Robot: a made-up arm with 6 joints.
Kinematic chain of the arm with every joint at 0, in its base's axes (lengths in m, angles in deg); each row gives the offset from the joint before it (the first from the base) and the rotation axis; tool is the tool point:
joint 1: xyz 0 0 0.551 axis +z
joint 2: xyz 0 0 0 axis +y
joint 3: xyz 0 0 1.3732 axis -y
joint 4: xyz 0 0 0 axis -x
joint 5: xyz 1.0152 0 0 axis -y
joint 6: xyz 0 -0.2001 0 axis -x
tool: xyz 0 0 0
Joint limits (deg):
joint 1: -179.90..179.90
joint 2: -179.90..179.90
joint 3: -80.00..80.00
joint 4: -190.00..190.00
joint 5: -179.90..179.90
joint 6: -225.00..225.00
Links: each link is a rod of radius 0.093 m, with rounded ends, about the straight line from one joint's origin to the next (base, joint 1, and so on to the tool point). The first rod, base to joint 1, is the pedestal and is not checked.
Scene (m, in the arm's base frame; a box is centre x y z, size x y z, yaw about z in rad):
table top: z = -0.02
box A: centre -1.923 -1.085 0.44 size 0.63 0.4 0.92 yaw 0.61
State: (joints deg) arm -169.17 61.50 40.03 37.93 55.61 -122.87
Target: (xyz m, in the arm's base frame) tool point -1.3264 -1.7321 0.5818
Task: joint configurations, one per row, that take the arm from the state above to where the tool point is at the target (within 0.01 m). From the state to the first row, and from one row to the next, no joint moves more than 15 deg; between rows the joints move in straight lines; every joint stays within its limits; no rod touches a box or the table.
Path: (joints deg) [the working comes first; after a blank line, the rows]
Joints at the target: -123.38 68.06 32.80 39.48 55.61 -122.87
Straight joint move there: touches box A.

1: -157.61 46.94 38.42 33.53 49.39 -127.43
2: -146.06 32.37 36.81 29.12 43.17 -131.98
3: -138.50 44.27 35.48 32.57 47.32 -128.94
4: -130.94 56.17 34.14 36.03 51.46 -125.91
5: -123.38 68.06 32.80 39.48 55.61 -122.87

